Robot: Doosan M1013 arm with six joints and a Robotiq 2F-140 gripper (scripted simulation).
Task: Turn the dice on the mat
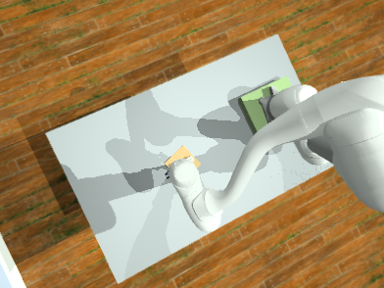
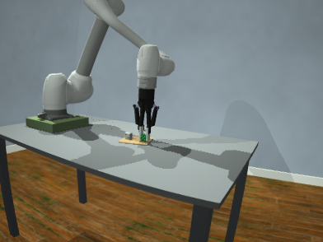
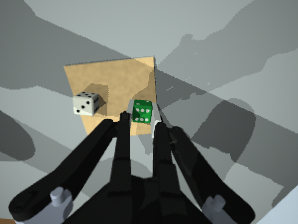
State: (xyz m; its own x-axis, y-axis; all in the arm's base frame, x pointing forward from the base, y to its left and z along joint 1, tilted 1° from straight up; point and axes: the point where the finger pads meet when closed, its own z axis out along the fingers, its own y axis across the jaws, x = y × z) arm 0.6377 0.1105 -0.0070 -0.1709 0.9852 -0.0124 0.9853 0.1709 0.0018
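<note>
Right now the green die is 20 mm below my hand. Also, from my hand: white die (90 mm behind, 20 mm to the right, 20 mm below); then black die (200 mm behind, 220 mm to the left, 30 mm below); then tan mat (40 mm behind, 10 mm to the right, 40 mm below).
</note>
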